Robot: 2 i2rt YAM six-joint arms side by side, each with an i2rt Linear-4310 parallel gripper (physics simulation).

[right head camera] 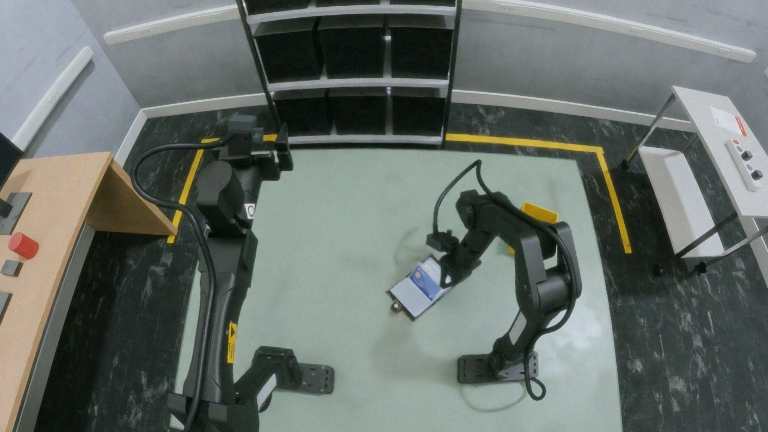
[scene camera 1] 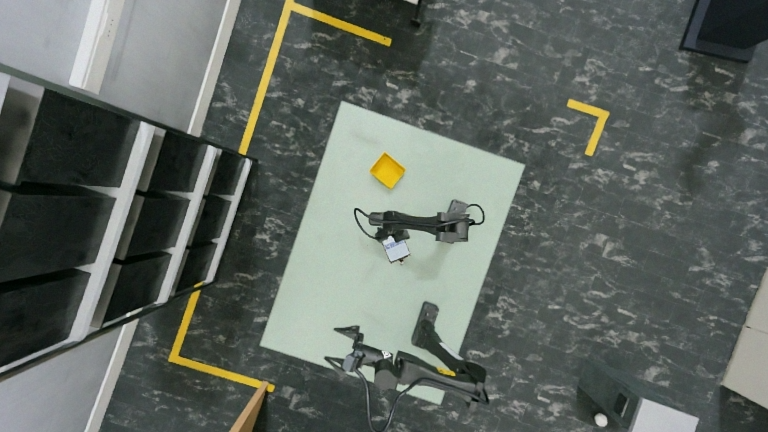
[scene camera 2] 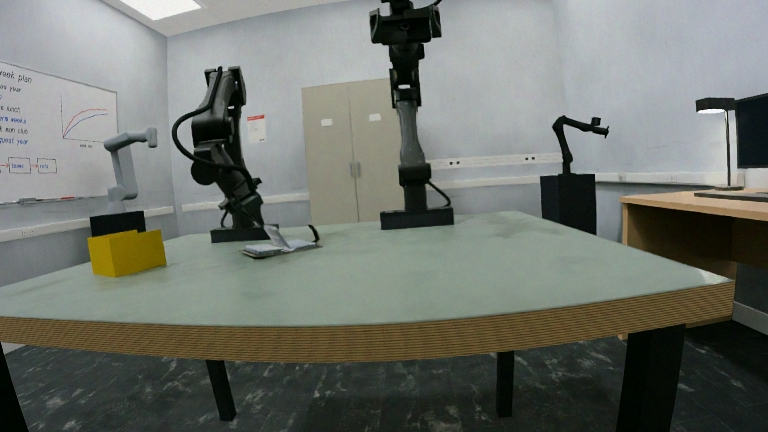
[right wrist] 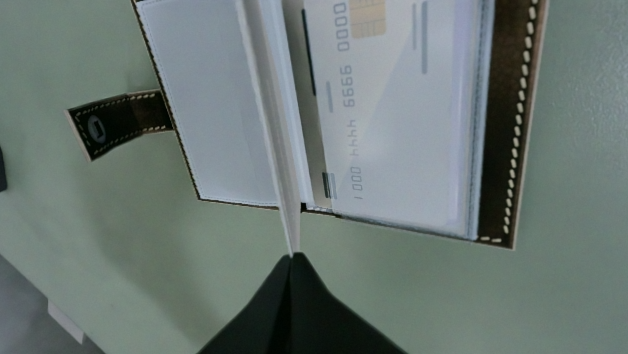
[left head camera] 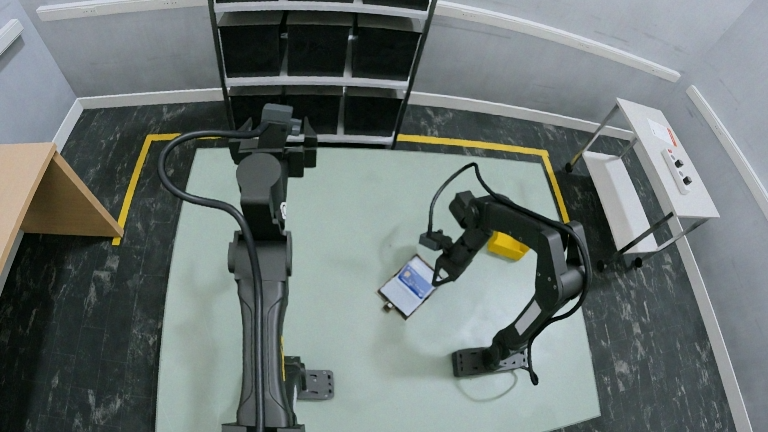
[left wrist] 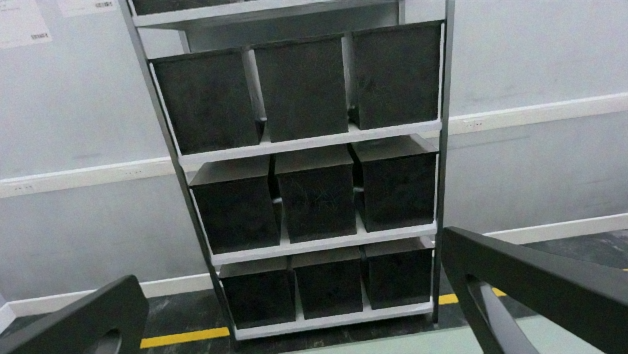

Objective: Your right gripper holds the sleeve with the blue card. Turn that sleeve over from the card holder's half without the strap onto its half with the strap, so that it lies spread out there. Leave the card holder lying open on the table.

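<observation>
The card holder (right wrist: 506, 125) lies open on the table. Its strap (right wrist: 145, 112) (left head camera: 387, 306) (right head camera: 396, 306) sticks out from the half at the left in the right wrist view, which bears a pale, blank sleeve (right wrist: 215, 125). The sleeve with the blue card (left head camera: 416, 279) (right head camera: 426, 283) (scene camera 2: 276, 236) stands raised near the fold, seen nearly edge-on in the right wrist view. My right gripper (right wrist: 295, 270) is shut on its edge. Another sleeve with a pale card (right wrist: 395, 125) lies on the strapless half. My left gripper (left wrist: 293, 267) (scene camera 2: 406, 26) is open and empty, high up and away from the card holder.
A yellow bin (left head camera: 507, 246) (right head camera: 539, 213) (scene camera 1: 387, 170) (scene camera 2: 127, 253) stands on the table (left head camera: 332, 241) beyond my right arm. A shelf rack (left wrist: 320, 320) with dark boxes stands past the table's far edge in the head views.
</observation>
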